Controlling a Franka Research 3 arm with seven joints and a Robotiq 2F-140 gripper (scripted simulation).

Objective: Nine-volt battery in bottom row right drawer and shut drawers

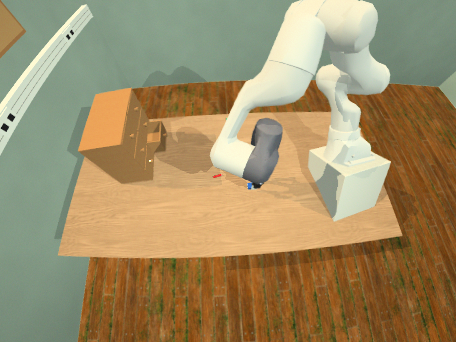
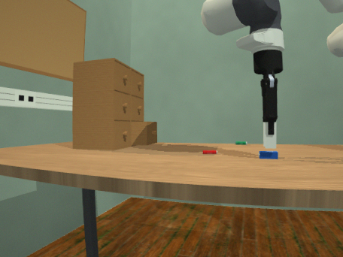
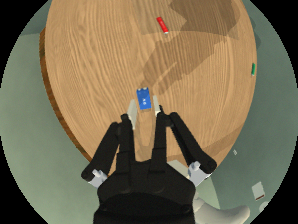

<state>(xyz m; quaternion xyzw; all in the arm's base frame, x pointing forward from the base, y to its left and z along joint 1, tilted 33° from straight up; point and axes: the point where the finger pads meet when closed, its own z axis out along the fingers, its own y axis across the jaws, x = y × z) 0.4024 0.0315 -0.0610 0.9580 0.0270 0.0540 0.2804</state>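
My gripper is now 10 mm short of the nine-volt battery and 50 mm above it. Also, from my hand: red cylinder 170 mm ahead, 70 mm to the right, 60 mm below; then green cylinder 80 mm ahead, 420 mm to the right, 50 mm below.
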